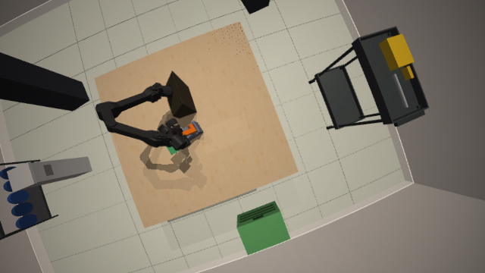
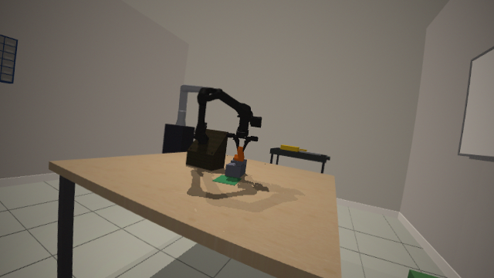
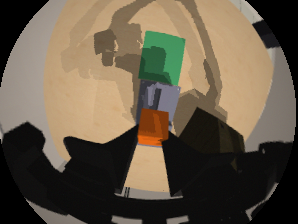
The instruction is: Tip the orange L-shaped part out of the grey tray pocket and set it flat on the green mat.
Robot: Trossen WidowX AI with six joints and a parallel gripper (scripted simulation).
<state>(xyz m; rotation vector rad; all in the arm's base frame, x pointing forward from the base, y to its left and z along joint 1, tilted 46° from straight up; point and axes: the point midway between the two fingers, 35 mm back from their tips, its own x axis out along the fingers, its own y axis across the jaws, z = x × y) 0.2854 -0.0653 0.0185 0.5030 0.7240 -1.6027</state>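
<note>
The green mat lies 14 cm to the right of my gripper tip and 16 cm below it. Also, from my gripper tip: orange L-shaped part (2 cm behind, 3 cm to the left, 3 cm below).
</note>
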